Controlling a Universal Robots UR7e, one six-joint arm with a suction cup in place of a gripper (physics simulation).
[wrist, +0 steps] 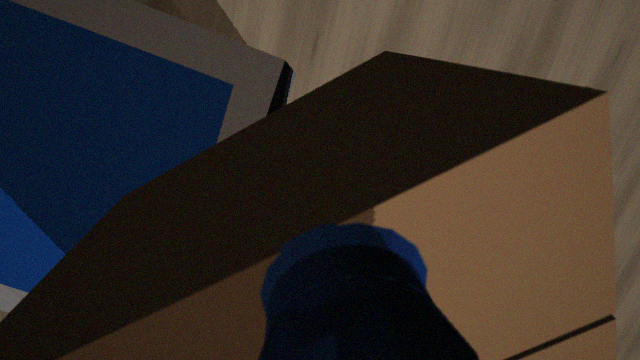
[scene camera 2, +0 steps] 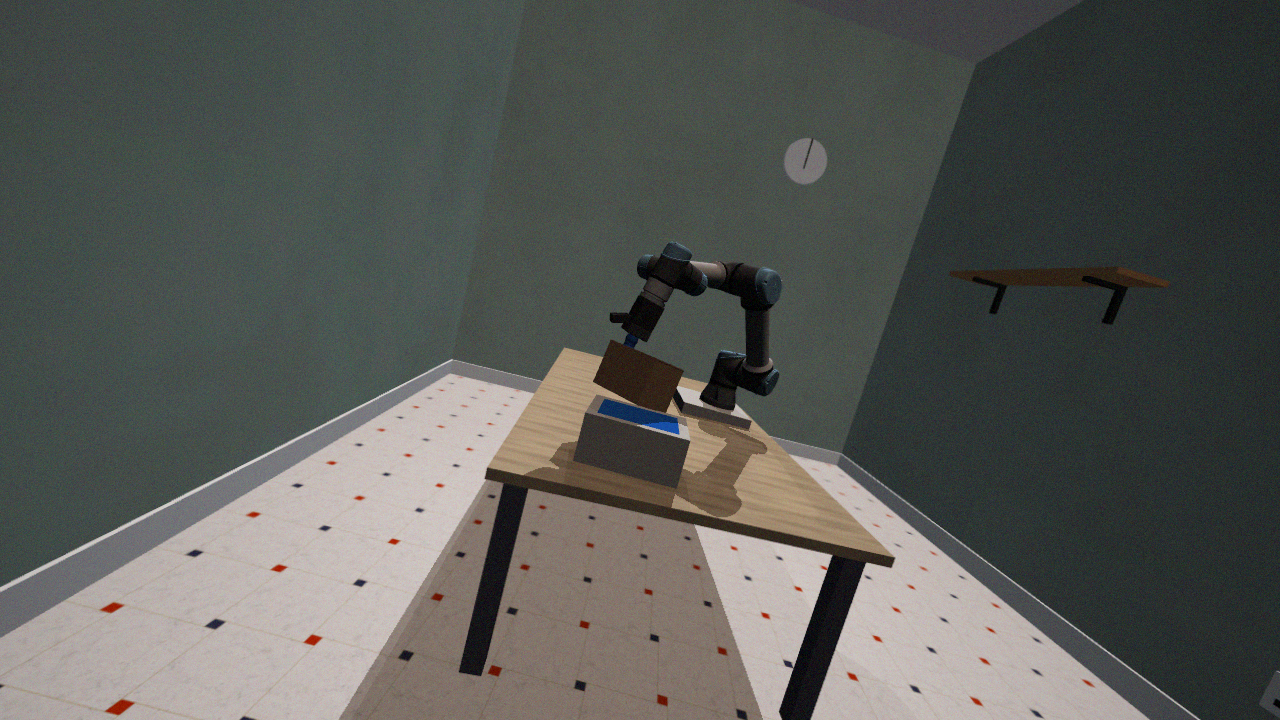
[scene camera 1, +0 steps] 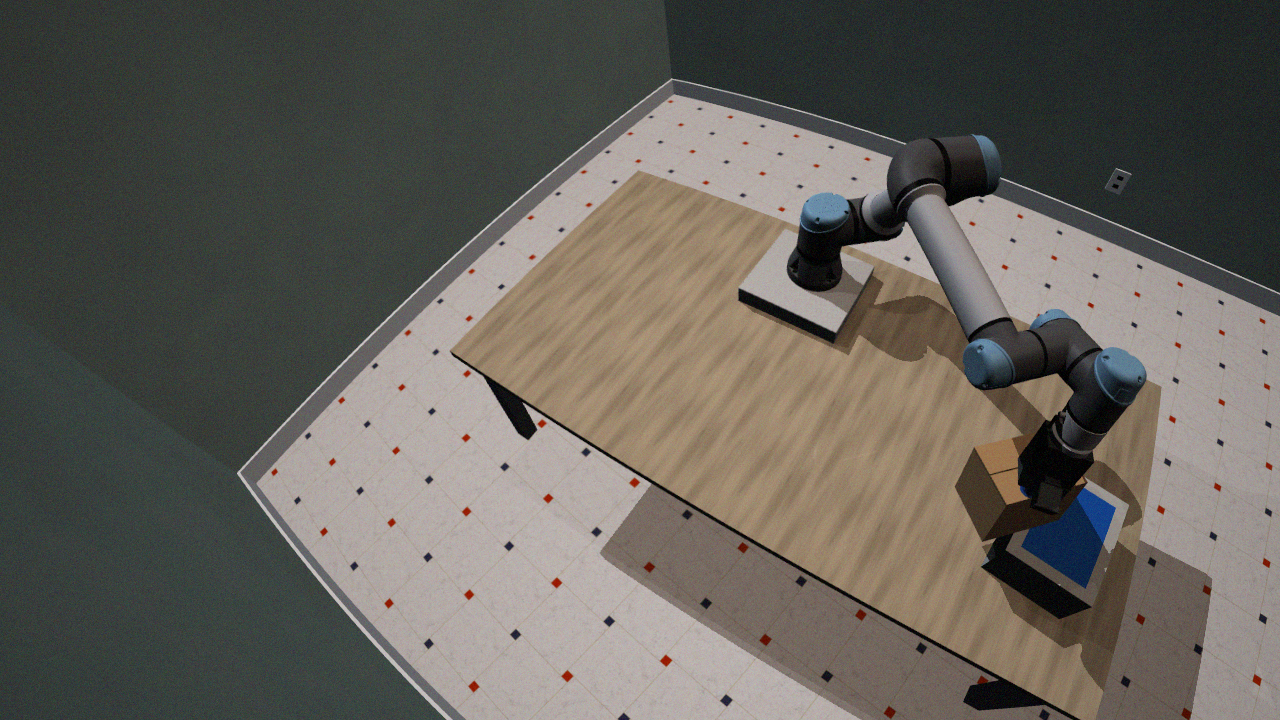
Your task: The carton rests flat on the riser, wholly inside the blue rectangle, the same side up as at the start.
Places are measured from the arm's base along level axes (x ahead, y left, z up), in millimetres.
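Pixels of known places: hand, tool point: [wrist: 346,243] [scene camera 2: 625,349] [scene camera 1: 1026,495]; arm's base, link origin: [scene camera 2: 716,403] [scene camera 1: 814,271].
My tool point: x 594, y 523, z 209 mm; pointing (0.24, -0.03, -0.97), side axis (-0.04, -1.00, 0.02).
For each thing: its middle in the pictures, then the offset to it from my tool point. Level surfaces: height alone.
- brown carton, body centre: [wrist: 304,279] [scene camera 1: 1018,484] [scene camera 2: 638,376] dx -52, dy +10, dz -63 mm
- riser, body centre: [wrist: 135,168] [scene camera 1: 1055,536] [scene camera 2: 633,438] dx -34, dy +162, dz -192 mm
- blue rectangle, body centre: [wrist: 86,188] [scene camera 1: 1070,526] [scene camera 2: 639,415] dx -34, dy +162, dz -132 mm
- wooden table, surface height: dz -252 mm
The brown carton [scene camera 1: 989,505] [scene camera 2: 638,377] [wrist: 525,200] hangs tilted at my suction cup [scene camera 1: 1024,490] [scene camera 2: 631,340] [wrist: 345,240], which is on its seamed upper face, close to one edge. In scene camera 2 one lower corner dips close to the riser's top; I cannot tell if they touch. The riser [scene camera 1: 1038,586] [scene camera 2: 626,452] [wrist: 255,75] is a pale box with dark-shaded sides in scene camera 1. The blue rectangle [scene camera 1: 1074,537] [scene camera 2: 637,417] [wrist: 125,100] lies on its top. The carton is partly over the riser and partly beyond its side, and hides part of the rectangle in the wrist view.
The riser stands near one end of the wooden table [scene camera 1: 716,358] [scene camera 2: 554,420], close to the edge. My arm's base stands on a pale plate [scene camera 1: 769,277] farther along the table. A wall shelf [scene camera 2: 1056,276] is at the right in scene camera 2.
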